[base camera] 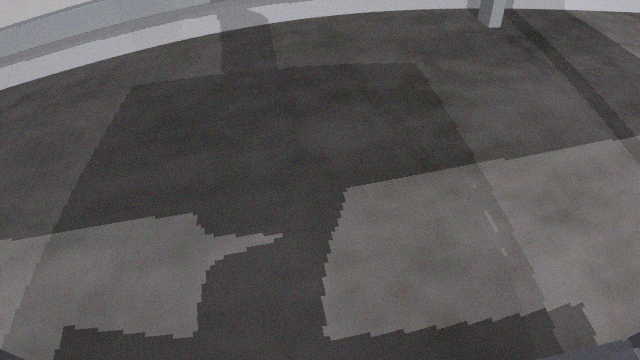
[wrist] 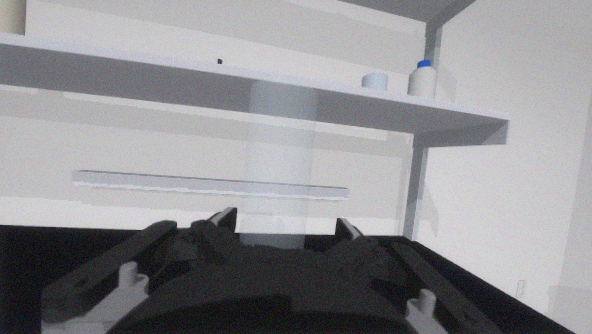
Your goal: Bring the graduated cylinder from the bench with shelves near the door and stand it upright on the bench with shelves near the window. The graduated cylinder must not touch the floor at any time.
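Frame: origin at the arm's base, x right, y ahead, z up, level; metres.
Where they show: gripper, between the fingertips: (wrist: pixel 286 223).
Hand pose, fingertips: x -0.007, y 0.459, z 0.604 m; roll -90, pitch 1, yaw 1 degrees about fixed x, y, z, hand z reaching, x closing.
Observation:
Each offset is from my fingertips to the top centre of the thing. "spot": to the spot under its first point. Level surfaces: height alone.
The graduated cylinder {dx -0.008, dy -0.033, dz +0.097 m} (wrist: pixel 282 155) is clear, pale blue and upright on the black bench top {dz -0.238 m} (wrist: pixel 65 255) in the wrist view. Its lower end is hidden behind the gripper's body. My gripper (wrist: pixel 286 223) is open, with one fingertip on each side of the cylinder's outline and a gap to each side. The cylinder stands in line with the opening; whether it is between the fingertips or a little beyond them I cannot tell. The cylinder and the gripper do not show in the base camera view.
A shelf {dz +0.200 m} (wrist: pixel 320 107) crosses above the bench, holding a white bottle with a blue cap {spot: dx +0.369, dy +0.392, dz +0.319 m} (wrist: pixel 422 82), a pale blue container {spot: dx +0.205, dy +0.345, dz +0.285 m} (wrist: pixel 375 81) and a beige object {spot: dx -0.621, dy +0.228, dz +0.301 m} (wrist: pixel 12 17). A grey upright (wrist: pixel 415 190) stands at the right. In the base camera view, a light leg {spot: dx +0.470, dy +0.498, dz -0.961 m} (base camera: pixel 492 14) meets the shadowed floor {dz -1.000 m} (base camera: pixel 425 250).

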